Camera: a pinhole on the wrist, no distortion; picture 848 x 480 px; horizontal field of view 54.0 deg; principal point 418.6 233.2 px. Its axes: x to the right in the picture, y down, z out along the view. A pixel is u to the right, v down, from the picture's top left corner.
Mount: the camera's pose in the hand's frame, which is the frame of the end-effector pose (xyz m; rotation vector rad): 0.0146 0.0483 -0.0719 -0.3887 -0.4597 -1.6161
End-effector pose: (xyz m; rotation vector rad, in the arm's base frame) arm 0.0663 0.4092 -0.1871 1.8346 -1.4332 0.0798
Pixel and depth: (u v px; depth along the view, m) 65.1 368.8 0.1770
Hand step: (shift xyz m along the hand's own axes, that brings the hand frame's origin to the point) 0.0469 0.2011 0.0440
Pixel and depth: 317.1 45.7 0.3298
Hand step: -0.0621 0.2565 0.1863
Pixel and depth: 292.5 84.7 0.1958
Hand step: -0.0213 0.1762 0.0791
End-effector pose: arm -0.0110 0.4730 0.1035 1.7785 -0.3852 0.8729
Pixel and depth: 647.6 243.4 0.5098
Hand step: -0.0026 0.1881 0.4378
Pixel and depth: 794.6 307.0 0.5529
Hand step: 0.0288 0.1132 0.5332
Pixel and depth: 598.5 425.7 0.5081
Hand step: 0.1111 0.2053 0.4282
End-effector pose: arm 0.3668 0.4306 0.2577 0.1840 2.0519 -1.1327
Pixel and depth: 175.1 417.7 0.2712
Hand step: 0.0766 0.2505 0.1249
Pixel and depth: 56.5 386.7 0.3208
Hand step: 0.0803 0.3275 0.1369
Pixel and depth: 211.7 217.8 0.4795
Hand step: 0.0075 0.3960 0.2792
